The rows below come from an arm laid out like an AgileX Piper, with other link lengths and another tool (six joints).
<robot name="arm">
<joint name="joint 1" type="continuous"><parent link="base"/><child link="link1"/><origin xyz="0 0 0.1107" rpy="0 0 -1.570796"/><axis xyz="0 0 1"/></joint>
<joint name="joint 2" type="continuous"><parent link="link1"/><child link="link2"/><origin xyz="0 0 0" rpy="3.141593 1.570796 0"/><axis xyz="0 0 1"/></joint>
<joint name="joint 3" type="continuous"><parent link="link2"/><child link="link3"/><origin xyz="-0.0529 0.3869 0" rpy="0 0 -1.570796"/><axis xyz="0 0 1"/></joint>
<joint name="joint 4" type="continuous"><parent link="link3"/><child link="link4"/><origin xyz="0.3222 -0.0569 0" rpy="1.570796 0 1.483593"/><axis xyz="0 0 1"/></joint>
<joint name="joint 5" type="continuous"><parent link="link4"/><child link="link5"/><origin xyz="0 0 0" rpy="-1.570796 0 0"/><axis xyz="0 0 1"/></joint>
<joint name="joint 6" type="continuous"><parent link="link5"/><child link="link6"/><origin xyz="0 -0.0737 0" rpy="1.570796 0 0"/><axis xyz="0 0 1"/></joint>
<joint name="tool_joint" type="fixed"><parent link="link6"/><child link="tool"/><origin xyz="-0.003 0.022 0.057" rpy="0 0.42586 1.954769"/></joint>
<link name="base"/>
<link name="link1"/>
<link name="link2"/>
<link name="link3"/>
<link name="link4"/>
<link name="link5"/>
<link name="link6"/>
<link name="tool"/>
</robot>
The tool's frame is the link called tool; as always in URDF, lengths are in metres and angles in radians. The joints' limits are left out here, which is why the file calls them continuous.
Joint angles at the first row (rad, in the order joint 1, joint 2, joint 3, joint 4, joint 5, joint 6):
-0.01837 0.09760 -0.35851 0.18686 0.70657 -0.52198
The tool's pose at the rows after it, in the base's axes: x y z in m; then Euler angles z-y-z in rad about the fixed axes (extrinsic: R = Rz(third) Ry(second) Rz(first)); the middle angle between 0 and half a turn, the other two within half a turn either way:
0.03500, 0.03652, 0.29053, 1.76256, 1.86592, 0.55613
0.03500, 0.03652, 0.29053, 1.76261, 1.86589, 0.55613
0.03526, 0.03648, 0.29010, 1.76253, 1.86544, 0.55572
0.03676, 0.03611, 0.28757, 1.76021, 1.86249, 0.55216
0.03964, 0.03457, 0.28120, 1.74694, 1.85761, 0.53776
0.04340, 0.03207, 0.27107, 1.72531, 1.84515, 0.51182
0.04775, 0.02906, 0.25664, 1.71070, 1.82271, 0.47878
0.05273, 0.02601, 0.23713, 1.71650, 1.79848, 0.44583
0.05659, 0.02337, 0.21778, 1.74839, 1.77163, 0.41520
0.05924, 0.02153, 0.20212, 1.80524, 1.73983, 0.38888
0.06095, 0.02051, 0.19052, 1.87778, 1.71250, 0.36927
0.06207, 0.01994, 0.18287, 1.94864, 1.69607, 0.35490
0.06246, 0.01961, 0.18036, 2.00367, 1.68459, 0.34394
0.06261, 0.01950, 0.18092, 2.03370, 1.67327, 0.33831
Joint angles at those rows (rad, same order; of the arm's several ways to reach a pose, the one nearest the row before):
-0.01839 0.09759 -0.35850 0.18689 0.70658 -0.52196
-0.01838 0.09758 -0.35850 0.18689 0.70658 -0.52189
-0.01840 0.09758 -0.35686 0.18691 0.70448 -0.52186
-0.01854 0.09709 -0.34707 0.18566 0.69126 -0.52177
-0.02052 0.09224 -0.32376 0.17494 0.66135 -0.52146
-0.02675 0.08009 -0.28618 0.15765 0.61350 -0.51844
-0.03601 0.06080 -0.23341 0.13615 0.55140 -0.50030
-0.04549 0.04019 -0.16648 0.11163 0.48358 -0.46021
-0.05513 0.01966 -0.10236 0.08539 0.42742 -0.39312
-0.06429 0.00201 -0.05025 0.06559 0.38668 -0.30704
-0.06976 -0.00913 -0.01283 0.05407 0.36465 -0.21643
-0.07182 -0.01212 0.01004 0.04726 0.35788 -0.13630
-0.07284 -0.01229 0.01725 0.04357 0.36178 -0.07580
-0.07208 -0.01230 0.01725 0.04217 0.36290 -0.04116

